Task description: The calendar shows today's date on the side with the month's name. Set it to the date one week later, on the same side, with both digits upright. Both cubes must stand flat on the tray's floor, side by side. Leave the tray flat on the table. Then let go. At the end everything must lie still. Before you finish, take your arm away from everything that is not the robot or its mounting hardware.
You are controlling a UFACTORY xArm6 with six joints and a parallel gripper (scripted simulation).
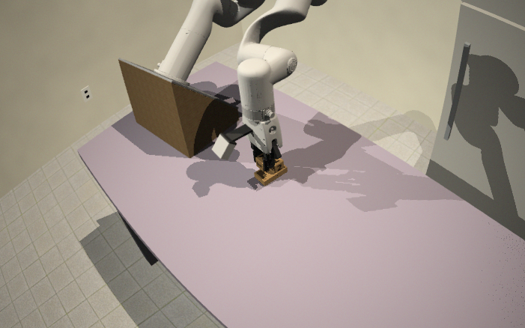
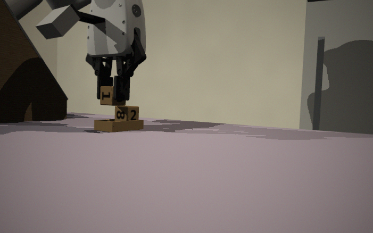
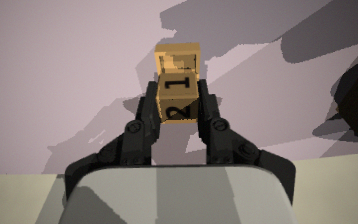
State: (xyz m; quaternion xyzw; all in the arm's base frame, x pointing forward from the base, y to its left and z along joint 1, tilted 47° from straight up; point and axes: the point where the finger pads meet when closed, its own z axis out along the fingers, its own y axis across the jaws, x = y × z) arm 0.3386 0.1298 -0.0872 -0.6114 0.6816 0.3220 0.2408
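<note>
Right now the wooden calendar tray is 2 cm to the left of my hand and 6 cm below it. The rest, counted from my hand: cube 1 cm below.
</note>
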